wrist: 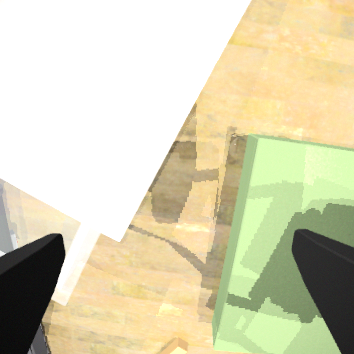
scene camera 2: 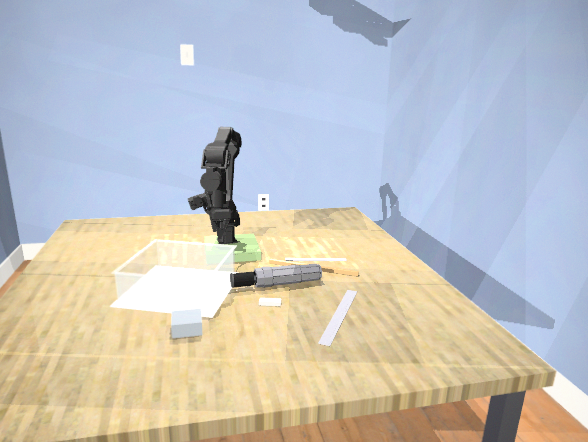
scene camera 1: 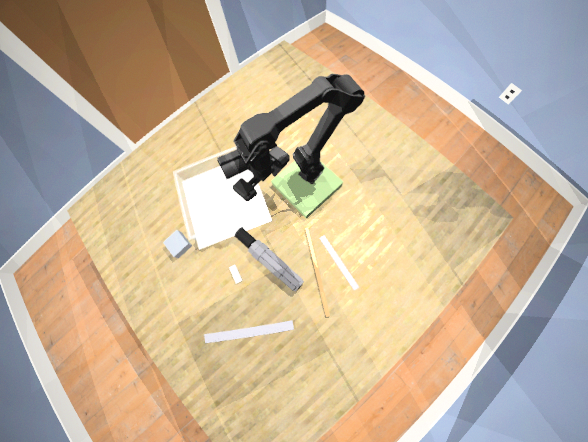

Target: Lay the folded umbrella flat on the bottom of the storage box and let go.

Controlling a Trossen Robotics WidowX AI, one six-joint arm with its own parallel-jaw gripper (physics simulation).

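Frame: origin at the arm's base, x left, y back, z up, level; centimetres.
Seen in the pictures: gripper, fingertip midpoint: (wrist: 179, 243) (scene camera 2: 217, 235) (scene camera 1: 264, 185); arm's base at its link origin: (scene camera 2: 226, 240) (scene camera 1: 310, 173).
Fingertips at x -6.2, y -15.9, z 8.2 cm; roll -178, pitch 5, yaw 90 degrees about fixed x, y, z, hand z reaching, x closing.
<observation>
Offsets run from my fingertips to a thing's top centre.
The folded umbrella @[dx +14.7, dy -16.7, dz -5.7 cm] (scene camera 1: 275, 265) (scene camera 2: 287, 275), grey with a black handle, lies on the table outside the storage box, its handle end close to the box's near edge. The storage box @[dx -13.1, dy -11.2, dz -1.8 cm] (scene camera 1: 183, 205) (scene camera 2: 175, 290) (wrist: 100, 100) has see-through walls and a white bottom; no umbrella lies on that bottom where it shows. My gripper (scene camera 1: 263, 175) (wrist: 179, 243) is open and empty. It hangs above the table by the box's edge and the green slab, apart from the umbrella. In scene camera 2 the arm's own parts hide the fingertips.
A green slab (scene camera 1: 327, 185) (scene camera 2: 250, 256) (wrist: 280, 155) lies under the arm's base. A pale blue block @[dx -14.1, dy -34.3, dz -7.9 cm] (scene camera 1: 176, 243) (scene camera 2: 186, 325) and a small white block @[dx +9.3, dy -27.9, dz -10.3 cm] (scene camera 1: 235, 274) (scene camera 2: 270, 302) lie near the box. A wooden stick @[dx +29.4, dy -9.3, dz -10.3 cm] (scene camera 1: 316, 272), a white strip @[dx +33.3, dy -2.4, dz -11.3 cm] (scene camera 1: 339, 262) and a lilac strip @[dx +25.2, dy -39.4, dz -11.2 cm] (scene camera 1: 249, 332) (scene camera 2: 338, 318) lie around the umbrella.
</observation>
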